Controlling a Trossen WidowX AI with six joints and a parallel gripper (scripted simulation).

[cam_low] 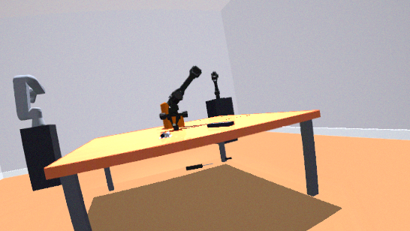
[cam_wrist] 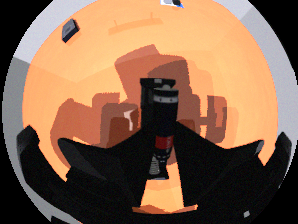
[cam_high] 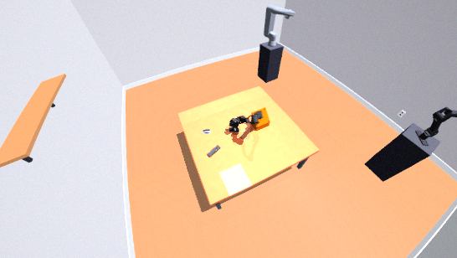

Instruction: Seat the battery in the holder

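Now: the battery 10 mm above my gripper tip.
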